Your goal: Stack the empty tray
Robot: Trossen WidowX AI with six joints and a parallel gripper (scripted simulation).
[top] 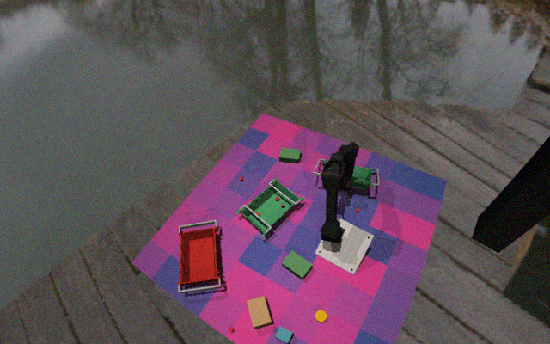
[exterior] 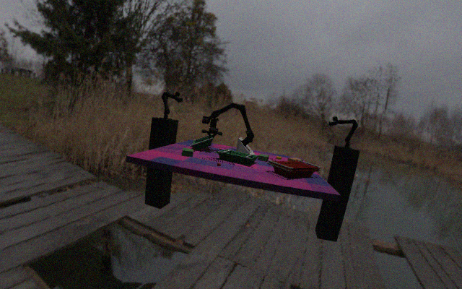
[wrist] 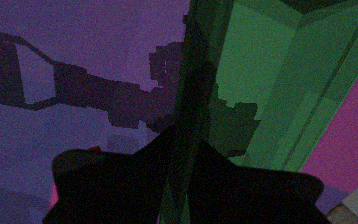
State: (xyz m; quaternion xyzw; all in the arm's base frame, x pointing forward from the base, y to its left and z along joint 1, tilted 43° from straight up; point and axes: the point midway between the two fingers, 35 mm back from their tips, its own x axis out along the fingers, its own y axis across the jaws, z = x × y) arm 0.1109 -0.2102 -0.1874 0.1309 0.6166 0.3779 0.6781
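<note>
The green tray is 30 mm ahead of my gripper tip and 70 mm to the right of it. The rest, counted from my gripper tip: yellow disc (260 mm behind, 630 mm to the left, 70 mm below); then tan block (40 mm behind, 770 mm to the left, 50 mm below); then teal block (180 mm behind, 790 mm to the left, 60 mm below).
</note>
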